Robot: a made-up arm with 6 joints. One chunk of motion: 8 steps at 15 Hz.
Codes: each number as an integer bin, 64 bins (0 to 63) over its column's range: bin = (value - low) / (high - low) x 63, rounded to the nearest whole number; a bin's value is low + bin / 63 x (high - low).
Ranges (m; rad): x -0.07..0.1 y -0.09..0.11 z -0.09..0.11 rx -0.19..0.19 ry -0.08..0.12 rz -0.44..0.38
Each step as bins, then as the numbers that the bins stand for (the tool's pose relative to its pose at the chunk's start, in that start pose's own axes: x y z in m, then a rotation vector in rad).
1 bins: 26 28 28 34 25 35
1 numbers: 0.0002 -0.0011 -0.0011 0.0151 -0.0006 0.0156
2 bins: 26 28 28 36 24 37
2 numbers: 0.0002 -0.0011 -0.0011 0.0271 -0.0038 0.0416
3 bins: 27 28 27 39 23 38
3 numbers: 0.0029 -0.0011 -0.0043 0.0452 -0.0070 0.0546
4 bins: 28 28 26 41 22 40
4 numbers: 0.0056 -0.0011 -0.0075 0.0573 -0.0102 0.0806
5 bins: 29 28 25 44 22 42
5 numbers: 0.0083 -0.0011 -0.0106 0.0754 -0.0102 0.1067
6 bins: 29 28 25 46 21 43
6 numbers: 0.0083 -0.0011 -0.0106 0.0875 -0.0133 0.1197
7 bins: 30 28 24 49 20 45
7 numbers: 0.0110 -0.0011 -0.0138 0.1056 -0.0165 0.1457
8 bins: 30 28 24 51 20 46
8 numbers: 0.0110 -0.0011 -0.0138 0.1176 -0.0165 0.1587
